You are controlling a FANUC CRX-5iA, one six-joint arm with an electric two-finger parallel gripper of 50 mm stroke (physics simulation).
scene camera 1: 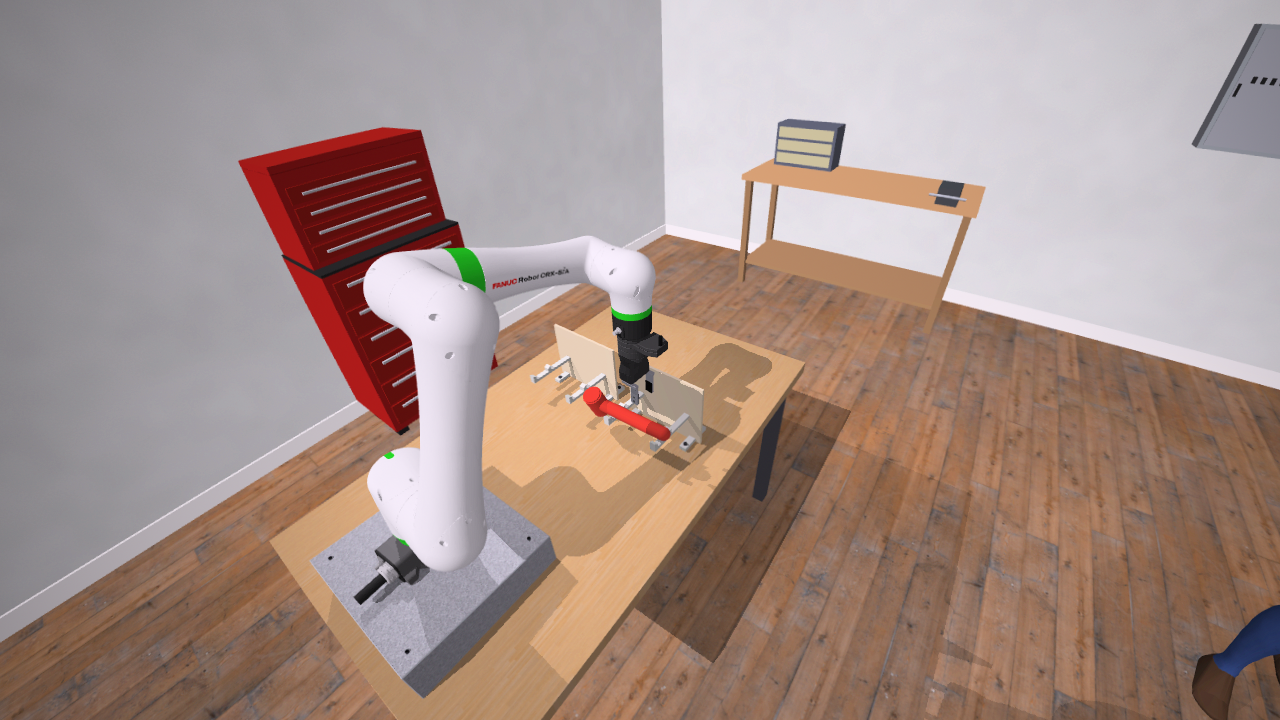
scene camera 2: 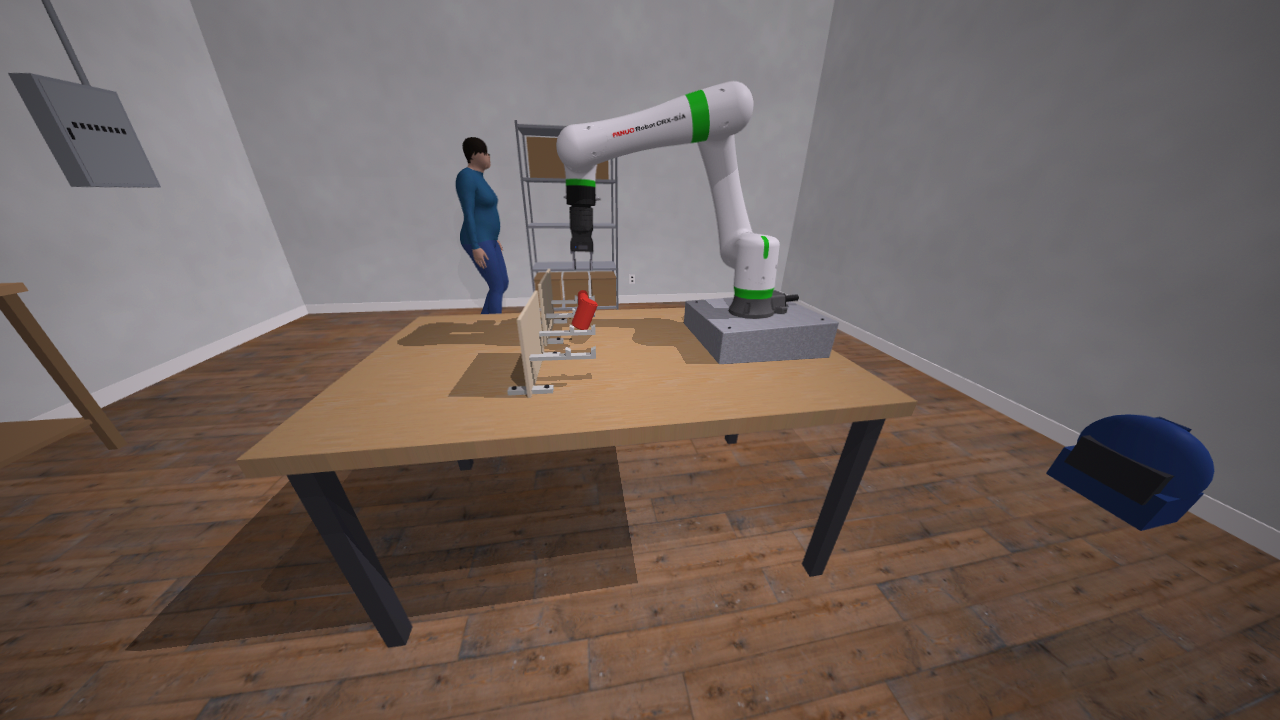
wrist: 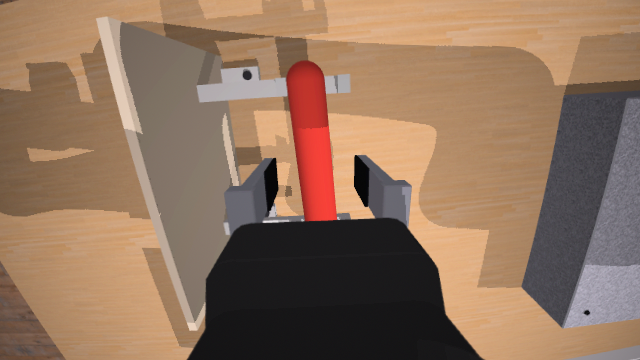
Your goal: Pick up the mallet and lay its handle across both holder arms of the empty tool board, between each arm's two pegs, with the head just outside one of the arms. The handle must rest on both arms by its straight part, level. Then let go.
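The red mallet (scene camera 1: pixel 631 417) (wrist: pixel 317 170) lies along the right-hand tool board (scene camera 1: pixel 680 404) (wrist: pixel 172 145) in scene view 1. Its handle crosses one holder arm (scene camera 1: pixel 680 420) (wrist: pixel 242 91) between the two pegs. The other arm is mostly hidden in the wrist view. The head (scene camera 1: pixel 593 396) (scene camera 2: pixel 584 310) sits at the handle's far left end in scene view 1, seemingly outside that arm, and is tilted in scene view 2. Levelness cannot be judged exactly. My gripper (scene camera 1: pixel 641 392) (scene camera 2: pixel 582 261) (wrist: pixel 315 172) is open and empty above the handle, one finger on each side in the wrist view.
A second tool board (scene camera 1: pixel 583 354) (scene camera 2: pixel 529 344) with its own arms stands beside the first on the wooden table (scene camera 1: pixel 537 429) (scene camera 2: pixel 716 394). The grey robot base block (scene camera 1: pixel 501 555) (scene camera 2: pixel 778 344) (wrist: pixel 555 200) is on the side the arms point toward.
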